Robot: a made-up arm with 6 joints. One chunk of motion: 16 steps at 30 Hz.
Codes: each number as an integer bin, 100 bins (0 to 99) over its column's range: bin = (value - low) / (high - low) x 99, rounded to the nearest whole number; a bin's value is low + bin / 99 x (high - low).
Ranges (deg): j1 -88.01..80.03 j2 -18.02..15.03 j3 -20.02..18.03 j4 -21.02..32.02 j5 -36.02..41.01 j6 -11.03..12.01
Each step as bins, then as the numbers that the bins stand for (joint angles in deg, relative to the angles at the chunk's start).
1 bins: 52 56 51 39 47 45
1 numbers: 0.25 0.67 -0.42 -0.13 0.55 -0.56
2 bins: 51 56 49 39 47 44
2 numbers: -1.44 0.67 -1.19 -0.13 0.55 -0.79
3 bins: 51 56 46 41 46 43
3 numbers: -1.44 0.67 -2.34 0.95 -0.23 -1.02
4 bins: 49 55 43 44 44 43
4 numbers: -4.84 0.34 -3.49 2.55 -1.78 -1.02
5 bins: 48 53 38 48 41 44
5 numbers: -6.54 -0.33 -5.41 4.70 -4.12 -0.79
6 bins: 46 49 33 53 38 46
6 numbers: -9.93 -1.66 -7.34 7.38 -6.45 -0.32
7 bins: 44 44 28 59 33 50
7 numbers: -13.33 -3.33 -9.26 10.59 -10.34 0.61
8 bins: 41 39 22 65 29 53
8 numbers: -18.42 -5.00 -11.56 13.80 -13.46 1.30
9 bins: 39 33 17 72 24 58
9 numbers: -21.81 -7.00 -13.49 17.55 -17.35 2.47
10 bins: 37 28 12 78 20 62
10 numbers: -25.21 -8.67 -15.41 20.77 -20.46 3.40
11 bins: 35 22 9 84 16 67
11 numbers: -28.60 -10.68 -16.56 23.98 -23.57 4.56
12 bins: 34 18 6 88 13 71
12 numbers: -30.30 -12.01 -17.71 26.13 -25.90 5.49
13 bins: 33 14 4 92 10 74
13 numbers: -32.00 -13.35 -18.48 28.27 -28.24 6.19
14 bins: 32 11 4 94 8 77
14 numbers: -33.69 -14.35 -18.48 29.34 -29.80 6.89
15 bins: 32 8 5 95 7 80
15 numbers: -33.69 -15.35 -18.10 29.88 -30.57 7.59
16 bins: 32 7 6 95 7 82
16 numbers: -33.69 -15.68 -17.71 29.88 -30.57 8.05
